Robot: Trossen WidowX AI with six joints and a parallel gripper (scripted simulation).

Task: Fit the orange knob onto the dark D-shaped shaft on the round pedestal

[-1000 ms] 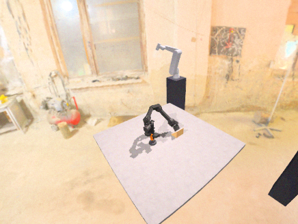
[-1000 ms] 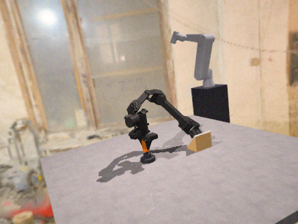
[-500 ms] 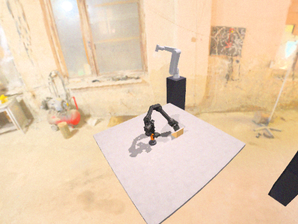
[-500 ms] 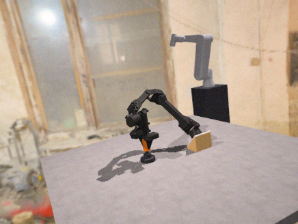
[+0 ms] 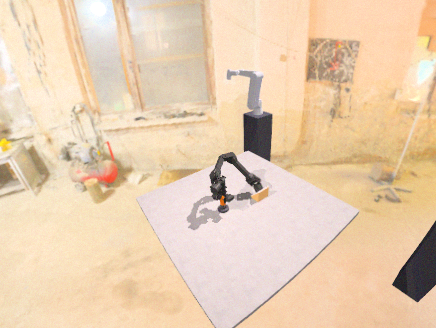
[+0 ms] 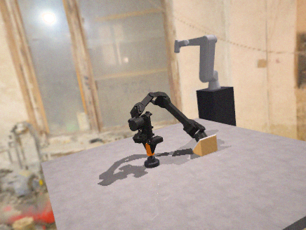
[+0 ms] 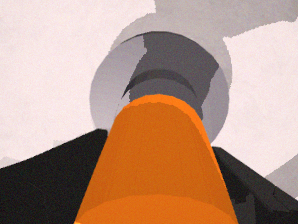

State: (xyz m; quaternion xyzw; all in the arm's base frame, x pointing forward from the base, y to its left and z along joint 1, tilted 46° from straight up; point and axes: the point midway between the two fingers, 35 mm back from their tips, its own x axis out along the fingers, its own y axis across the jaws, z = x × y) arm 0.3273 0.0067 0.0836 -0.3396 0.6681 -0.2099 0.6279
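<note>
Now: the orange knob 2 cm above my gripper tip. The rest, counted from my gripper tip: pedestal 4 cm below.
</note>
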